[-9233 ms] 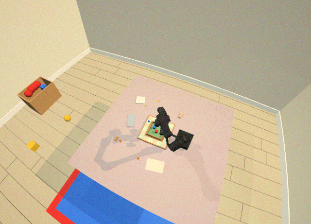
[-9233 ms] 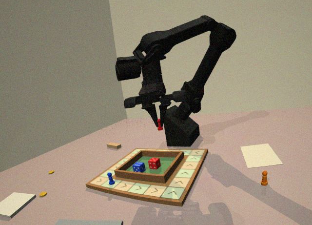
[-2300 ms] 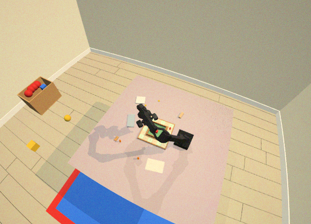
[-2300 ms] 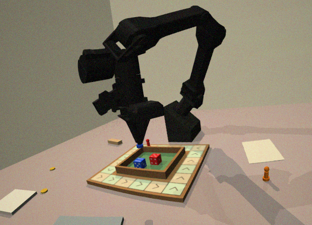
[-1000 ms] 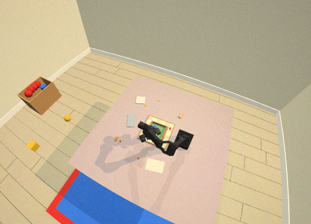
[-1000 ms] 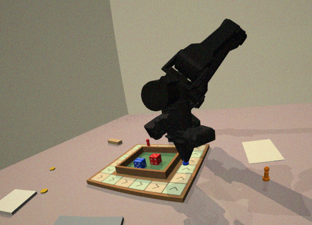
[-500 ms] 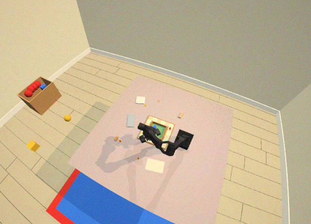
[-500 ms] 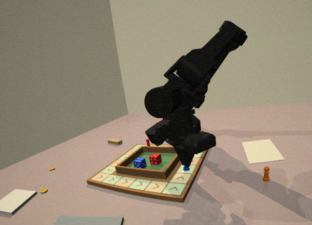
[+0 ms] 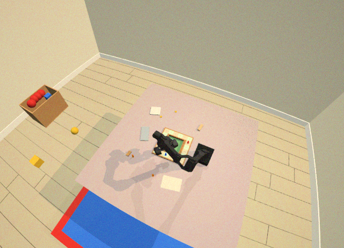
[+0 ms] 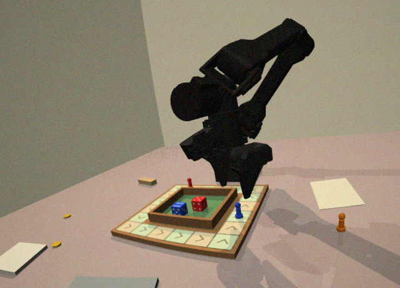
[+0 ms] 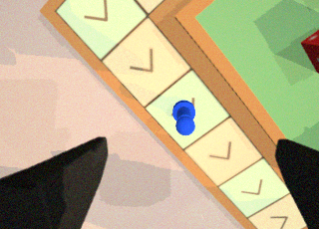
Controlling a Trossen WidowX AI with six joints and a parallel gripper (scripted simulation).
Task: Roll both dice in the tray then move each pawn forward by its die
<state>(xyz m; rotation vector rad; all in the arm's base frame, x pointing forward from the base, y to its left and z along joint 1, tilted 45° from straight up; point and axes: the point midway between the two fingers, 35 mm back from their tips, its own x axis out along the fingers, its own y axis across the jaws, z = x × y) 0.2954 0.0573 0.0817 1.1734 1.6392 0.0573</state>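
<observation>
The blue pawn is 4 cm below my gripper tip. From my gripper tip the other things lie so: white card: 13 cm behind, 20 cm to the left, 7 cm below; then red pawn: 14 cm behind, 18 cm to the right, 4 cm below; then green tray: 3 cm behind, 11 cm to the right, 6 cm below.
</observation>
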